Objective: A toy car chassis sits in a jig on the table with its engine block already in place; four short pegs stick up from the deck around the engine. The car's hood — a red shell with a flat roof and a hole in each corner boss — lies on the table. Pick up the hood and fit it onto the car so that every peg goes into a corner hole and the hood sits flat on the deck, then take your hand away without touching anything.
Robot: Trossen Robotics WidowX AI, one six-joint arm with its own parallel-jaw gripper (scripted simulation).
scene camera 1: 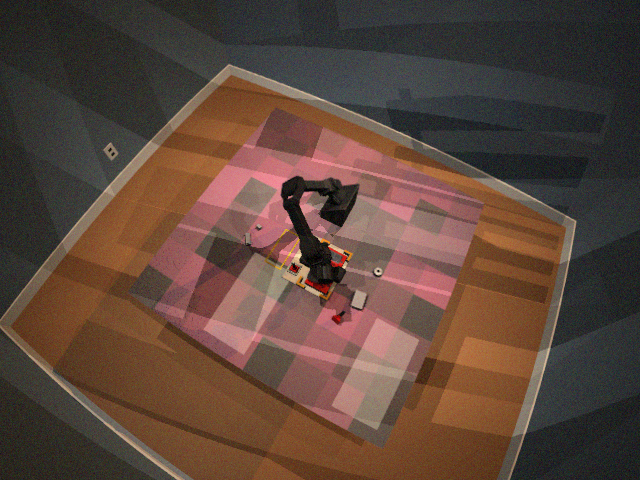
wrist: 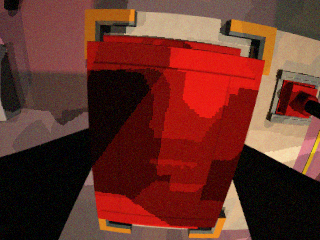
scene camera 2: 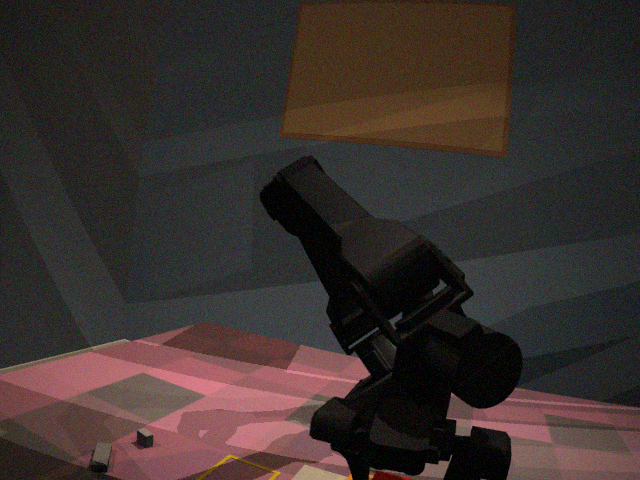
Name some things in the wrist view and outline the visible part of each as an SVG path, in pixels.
The gripper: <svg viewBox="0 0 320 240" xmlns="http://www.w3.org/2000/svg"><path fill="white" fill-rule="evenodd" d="M244 144L235 176L233 176L233 185L235 185L237 191L236 195L239 196L240 205L243 207L241 211L244 212L245 220L247 220L249 235L252 236L251 240L320 240L320 181L305 176L303 173L297 172L295 168L289 168L288 165L276 161L273 157L264 155L259 149L253 149ZM89 128L83 129L80 132L69 133L69 135L59 137L59 139L49 141L49 143L47 141L47 143L37 145L37 147L9 153L7 156L0 156L0 240L59 240L61 231L63 231L63 227L68 221L69 213L72 212L76 199L79 199L77 196L81 192L81 187L83 187L85 179L87 179L89 172L91 172Z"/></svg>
A red hood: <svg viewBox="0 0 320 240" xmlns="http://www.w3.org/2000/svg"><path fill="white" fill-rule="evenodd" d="M87 41L89 140L91 140L91 164L93 185L95 185L97 219L123 221L123 223L167 225L167 227L215 228L221 208L223 208L225 196L228 195L229 188L231 188L233 176L235 176L237 164L239 164L241 152L243 152L245 139L247 139L249 123L251 123L253 109L255 109L265 61L251 59L251 57L231 55L231 53L209 52L207 49L169 47L169 45L116 43L116 41L108 41L108 43L104 43L104 41Z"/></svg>
